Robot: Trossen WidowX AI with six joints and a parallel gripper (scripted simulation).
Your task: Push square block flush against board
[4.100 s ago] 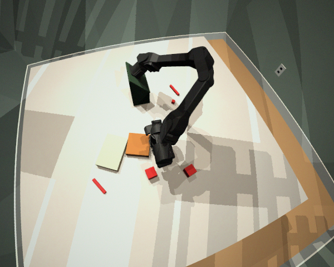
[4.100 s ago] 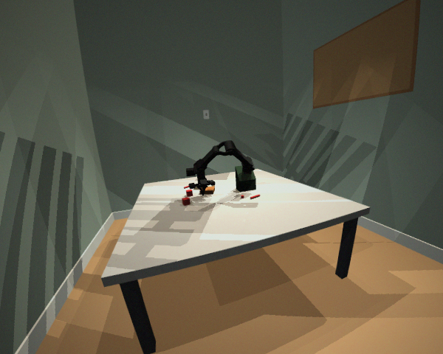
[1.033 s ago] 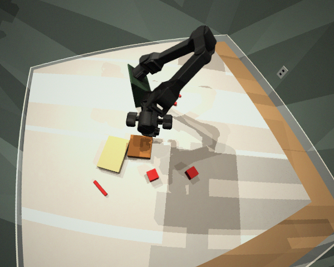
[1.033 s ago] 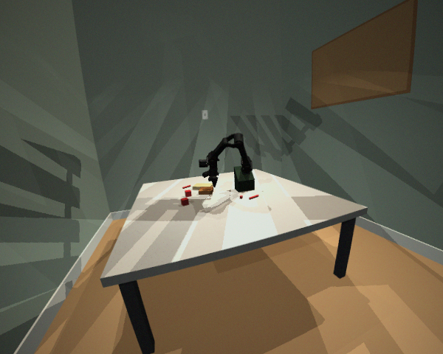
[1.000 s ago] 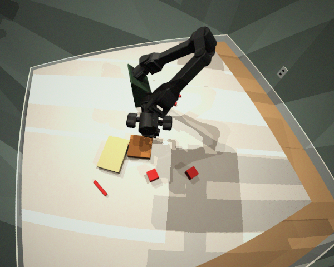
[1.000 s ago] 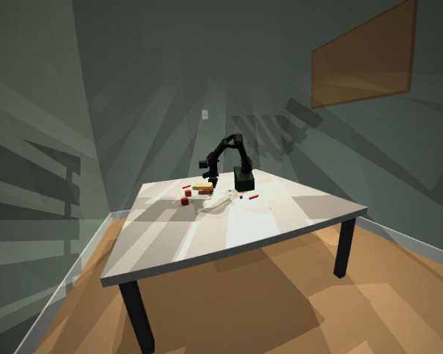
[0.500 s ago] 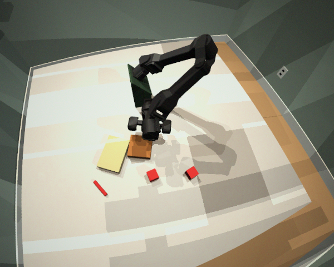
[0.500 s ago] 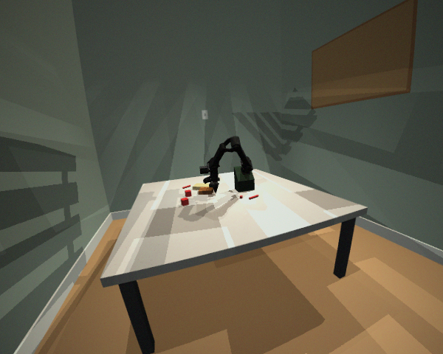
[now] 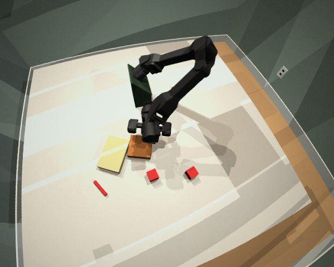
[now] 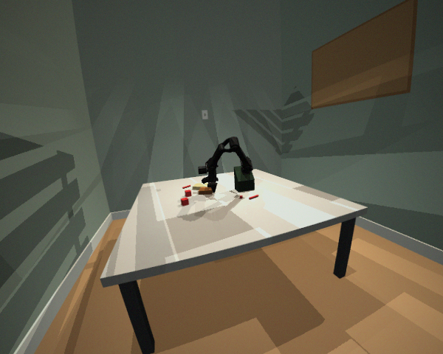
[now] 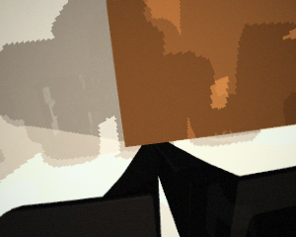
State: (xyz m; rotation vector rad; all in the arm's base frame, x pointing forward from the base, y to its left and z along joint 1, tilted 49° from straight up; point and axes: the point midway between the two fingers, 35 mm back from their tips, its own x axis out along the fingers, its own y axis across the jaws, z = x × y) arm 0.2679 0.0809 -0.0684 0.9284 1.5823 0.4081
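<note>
My gripper tip is now 6 cm to the left of the orange square block, 5 cm short of it and 1 cm below it. The rest, counted from my gripper tip: small red bit (17 cm to the left, 15 cm behind); then pale yellow board (18 cm to the right, 5 cm ahead, 1 cm above).
</note>
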